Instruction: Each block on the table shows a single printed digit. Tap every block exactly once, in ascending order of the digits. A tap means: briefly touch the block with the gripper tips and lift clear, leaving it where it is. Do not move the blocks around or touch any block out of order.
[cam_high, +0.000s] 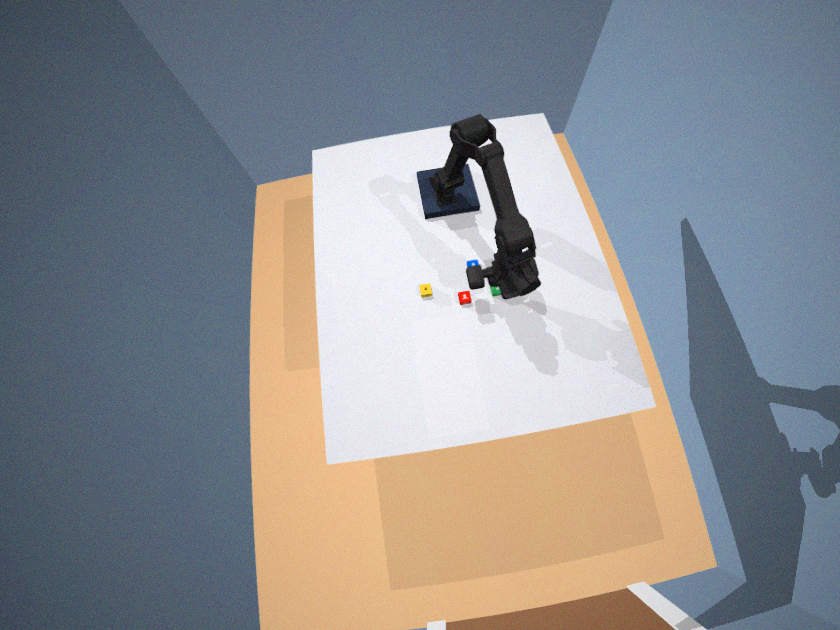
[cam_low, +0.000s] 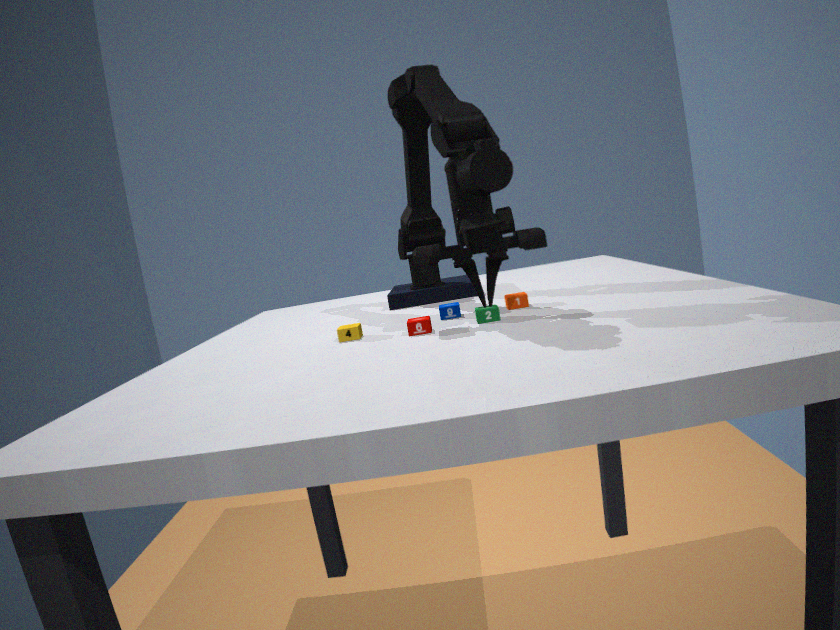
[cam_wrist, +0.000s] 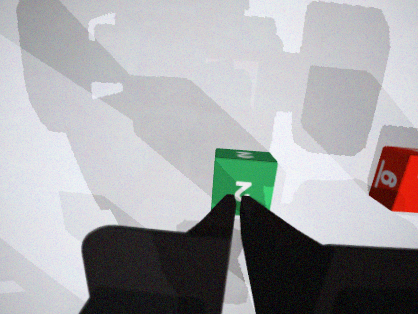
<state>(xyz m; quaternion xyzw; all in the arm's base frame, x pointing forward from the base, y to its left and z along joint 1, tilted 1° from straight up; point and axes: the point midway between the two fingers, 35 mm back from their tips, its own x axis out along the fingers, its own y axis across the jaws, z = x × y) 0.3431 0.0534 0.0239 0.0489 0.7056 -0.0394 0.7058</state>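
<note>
My gripper tip is now 1 cm short of the green block 2 and 1 cm above it. From my gripper tip the other things lie so: red block 6 (1 cm ahead, 10 cm to the right, 1 cm below); then orange block 1 (6 cm behind, 6 cm to the left, 1 cm below); then blue block 9 (8 cm behind, 5 cm to the right, 1 cm below).
</note>
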